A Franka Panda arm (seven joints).
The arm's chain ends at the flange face. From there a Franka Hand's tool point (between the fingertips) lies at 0.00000 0.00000 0.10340 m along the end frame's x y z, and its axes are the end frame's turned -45 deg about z.
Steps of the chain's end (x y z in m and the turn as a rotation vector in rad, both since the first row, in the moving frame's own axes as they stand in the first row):
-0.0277 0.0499 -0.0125 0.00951 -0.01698 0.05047
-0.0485 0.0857 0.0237 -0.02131 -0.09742 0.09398
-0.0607 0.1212 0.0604 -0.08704 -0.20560 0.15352
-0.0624 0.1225 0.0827 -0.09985 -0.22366 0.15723
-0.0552 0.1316 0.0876 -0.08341 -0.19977 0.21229
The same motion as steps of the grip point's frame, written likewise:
-0.0554 0.0137 -0.0125 0.01873 -0.00528 0.05047
-0.1033 0.0203 0.0232 0.05382 -0.08395 0.09398
-0.1491 0.0326 0.0578 0.08383 -0.20693 0.15352
-0.1534 0.0317 0.0796 0.08755 -0.22876 0.15723
-0.1516 0.0435 0.0852 0.08228 -0.20024 0.21229

